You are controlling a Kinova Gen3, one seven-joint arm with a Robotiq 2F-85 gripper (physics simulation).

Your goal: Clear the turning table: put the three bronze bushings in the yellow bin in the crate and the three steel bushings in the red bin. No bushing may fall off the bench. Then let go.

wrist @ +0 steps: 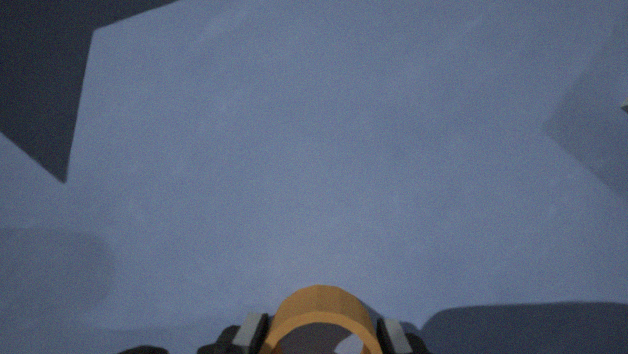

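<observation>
A bronze bushing, an orange-brown hollow ring, stands upright at the bottom middle of the wrist view, its lower part cut off by the frame edge. My gripper is shut on it, with one pale fingertip pad against its left side and the other against its right side. The steel bushings, the other bronze bushings, the crate and its yellow and red bins do not show in the wrist view.
A blue-grey surface lies under the bushing. Dark shadowed areas show at the upper left and lower right. The small corner of a pale object shows at the right edge; what it belongs to cannot be told.
</observation>
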